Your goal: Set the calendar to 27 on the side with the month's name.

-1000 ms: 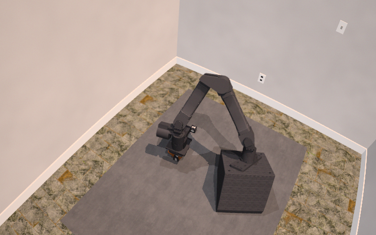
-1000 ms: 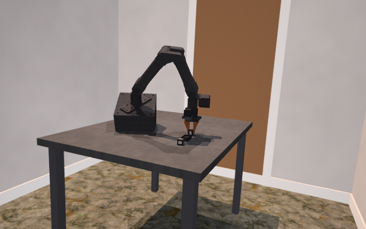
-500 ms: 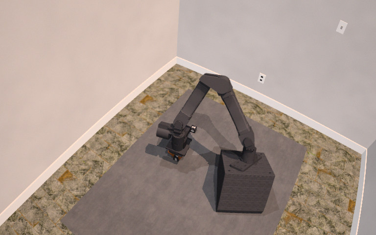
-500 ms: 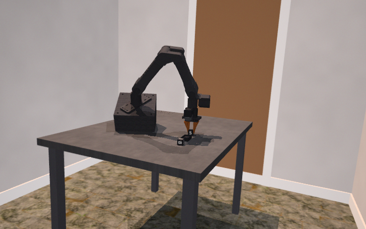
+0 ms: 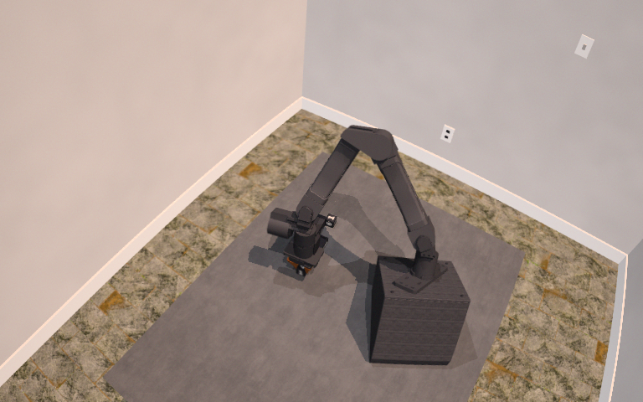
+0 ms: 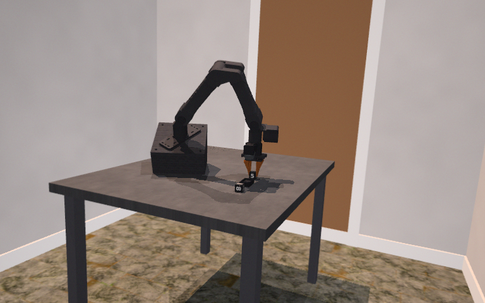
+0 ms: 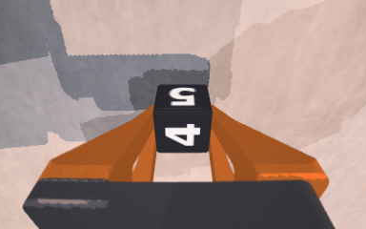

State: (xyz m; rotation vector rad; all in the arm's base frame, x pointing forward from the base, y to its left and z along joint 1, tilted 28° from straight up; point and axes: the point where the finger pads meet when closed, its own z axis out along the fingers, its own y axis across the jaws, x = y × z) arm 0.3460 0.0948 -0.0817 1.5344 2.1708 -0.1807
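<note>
The black tray is 3 cm ahead of my hand, 10 cm to the right of it and 1 cm below it. Round my hand: black digit cube (6 cm ahead, 21 cm to the right); black cube (right at my hand).
</note>
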